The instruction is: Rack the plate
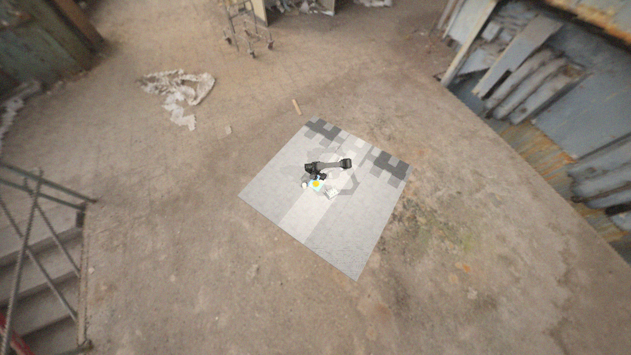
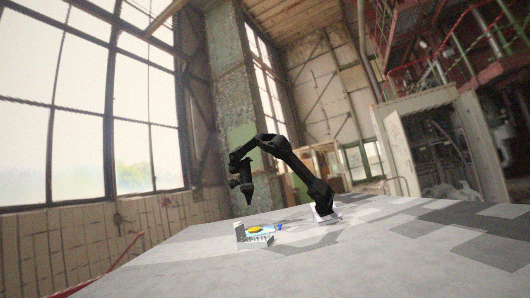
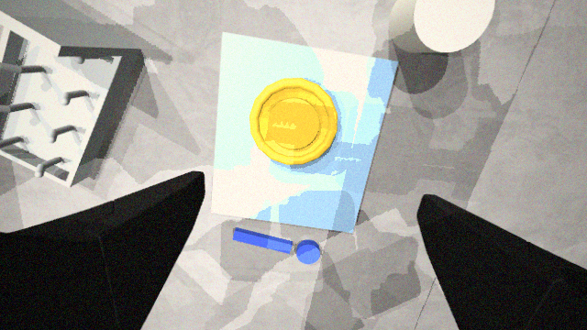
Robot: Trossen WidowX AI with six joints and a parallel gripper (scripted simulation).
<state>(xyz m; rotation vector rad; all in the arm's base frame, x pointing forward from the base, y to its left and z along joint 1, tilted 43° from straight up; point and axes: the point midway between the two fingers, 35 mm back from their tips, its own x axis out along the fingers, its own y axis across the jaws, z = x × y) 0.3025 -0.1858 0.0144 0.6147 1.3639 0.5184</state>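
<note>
Now: gripper tip 10 mm to the right of the yellow plate and 120 mm above it. Round my gripper tip: white cylinder (80 mm ahead, 80 mm to the right, 110 mm below); then dish rack (190 mm to the left, 120 mm below); then blue object (120 mm behind, 10 mm to the left, 140 mm below).
</note>
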